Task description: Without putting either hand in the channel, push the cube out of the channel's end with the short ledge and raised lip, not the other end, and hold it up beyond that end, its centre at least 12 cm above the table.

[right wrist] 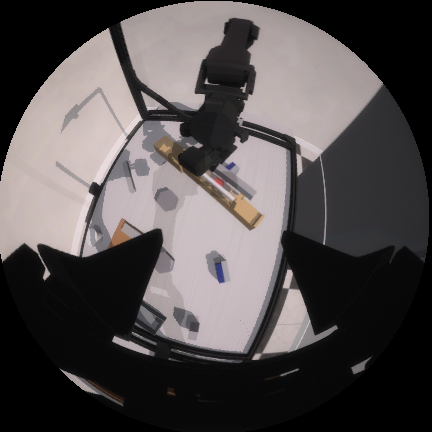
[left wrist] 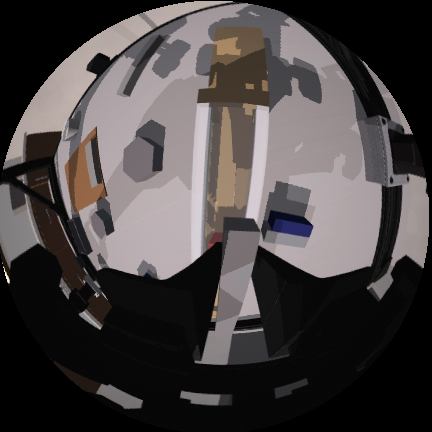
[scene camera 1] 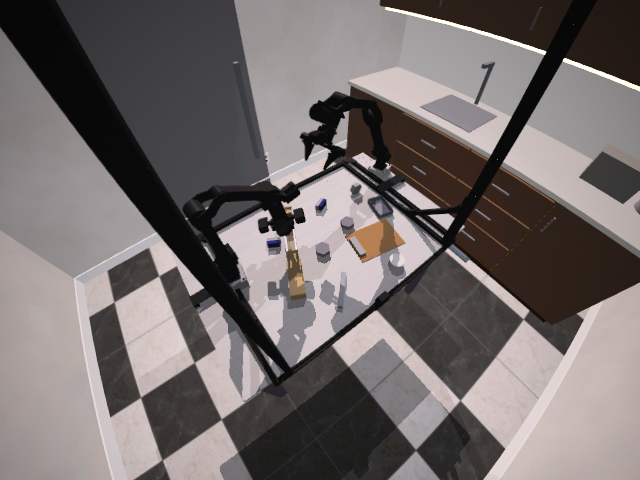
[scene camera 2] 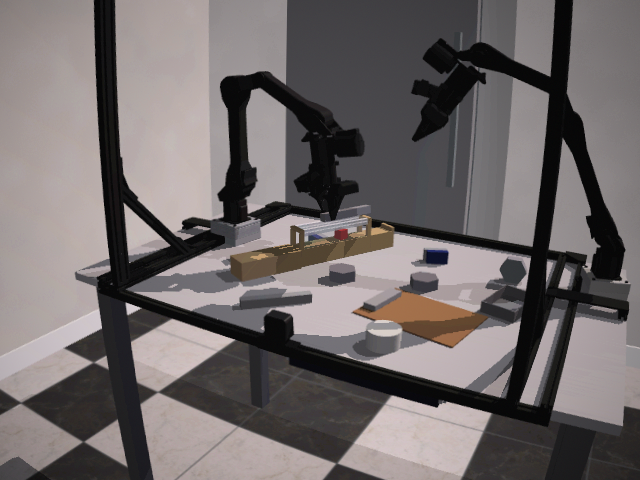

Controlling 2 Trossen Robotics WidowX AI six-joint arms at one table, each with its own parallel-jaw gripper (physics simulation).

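The tan channel (scene camera 1: 296, 286) (scene camera 2: 320, 258) (left wrist: 240, 65) (right wrist: 247, 212) lies on the table with pale rails over its middle. Its short ledge with the raised lip (scene camera 2: 387, 227) (right wrist: 257, 220) is at the right in scene camera 2. The red cube (scene camera 2: 341, 234) (left wrist: 215, 239) (right wrist: 218, 182) sits inside, under the rails, nearer that end. My left gripper (scene camera 2: 333, 215) (left wrist: 235, 247) is shut on a long grey bar (scene camera 2: 356, 210) (left wrist: 237, 280) (right wrist: 245, 187). The bar is above the table behind the channel in scene camera 2. My right gripper (scene camera 1: 316, 161) (scene camera 2: 415, 138) (right wrist: 223, 236) is open and empty, high above the table.
Blue blocks (scene camera 1: 321, 205) (scene camera 1: 273, 243) lie on both sides of the channel. Grey hexagonal pieces (scene camera 2: 341, 272) (scene camera 2: 423, 281), an orange mat (scene camera 2: 413, 312), a white cylinder (scene camera 2: 383, 338), a grey tray (scene camera 2: 501, 311) and a loose grey bar (scene camera 2: 276, 299) are on the table. Black frame posts surround it.
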